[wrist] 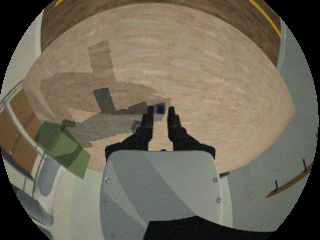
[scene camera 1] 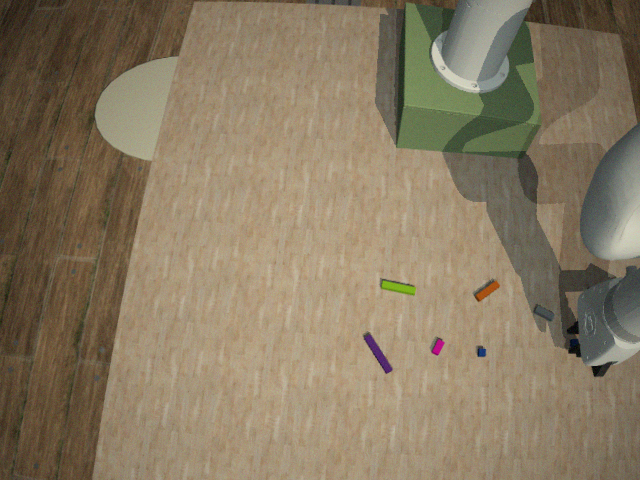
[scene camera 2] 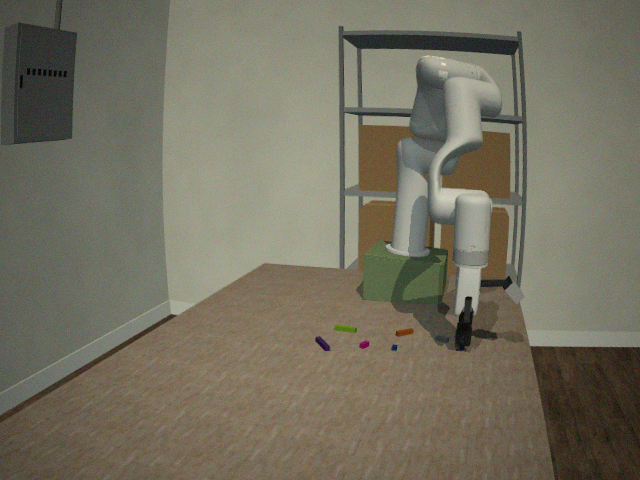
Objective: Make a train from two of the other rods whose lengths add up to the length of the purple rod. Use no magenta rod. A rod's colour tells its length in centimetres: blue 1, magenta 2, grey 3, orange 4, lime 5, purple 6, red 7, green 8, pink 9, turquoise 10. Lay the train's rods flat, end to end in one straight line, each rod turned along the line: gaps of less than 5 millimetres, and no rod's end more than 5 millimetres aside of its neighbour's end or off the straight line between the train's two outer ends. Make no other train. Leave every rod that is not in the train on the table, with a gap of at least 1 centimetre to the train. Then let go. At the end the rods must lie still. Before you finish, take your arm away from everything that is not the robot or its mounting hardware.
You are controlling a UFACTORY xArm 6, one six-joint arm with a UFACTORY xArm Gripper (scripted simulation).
Path:
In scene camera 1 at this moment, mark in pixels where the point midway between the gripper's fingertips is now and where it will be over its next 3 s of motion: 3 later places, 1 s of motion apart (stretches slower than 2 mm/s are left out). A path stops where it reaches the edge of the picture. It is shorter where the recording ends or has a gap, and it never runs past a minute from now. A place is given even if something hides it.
My gripper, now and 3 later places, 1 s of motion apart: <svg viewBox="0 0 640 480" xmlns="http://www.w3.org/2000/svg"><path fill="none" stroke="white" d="M576 341L573 343L598 330L547 342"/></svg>

